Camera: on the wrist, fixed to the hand. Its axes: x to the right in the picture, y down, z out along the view.
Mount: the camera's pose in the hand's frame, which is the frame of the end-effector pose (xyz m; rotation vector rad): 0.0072 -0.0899 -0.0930 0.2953 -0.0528 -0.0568
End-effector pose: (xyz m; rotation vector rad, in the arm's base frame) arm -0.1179 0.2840 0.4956 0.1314 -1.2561 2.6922
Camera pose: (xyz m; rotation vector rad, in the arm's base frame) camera -0.1089 0.4129 0.5046 0.2719 -0.8449 2.8234
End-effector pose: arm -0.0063 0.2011 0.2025 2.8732 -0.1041 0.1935
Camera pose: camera -0.0026 0.3116 0.2699 -3.1062 0.0033 -0.1288
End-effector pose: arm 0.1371 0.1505 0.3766 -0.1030 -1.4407 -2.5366
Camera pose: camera 0.1143 0.1143 0.2543 -0.0813 -1.8443 -2.3473
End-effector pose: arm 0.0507 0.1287 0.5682 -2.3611 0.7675 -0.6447
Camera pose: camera 0.0344 0.1508 0.6948 -2.1260 0.5426 -0.6673
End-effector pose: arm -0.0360 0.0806 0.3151 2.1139 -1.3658 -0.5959
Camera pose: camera 0.0859 0.1231 0.3255 2.3915 -1.5046 -0.5003
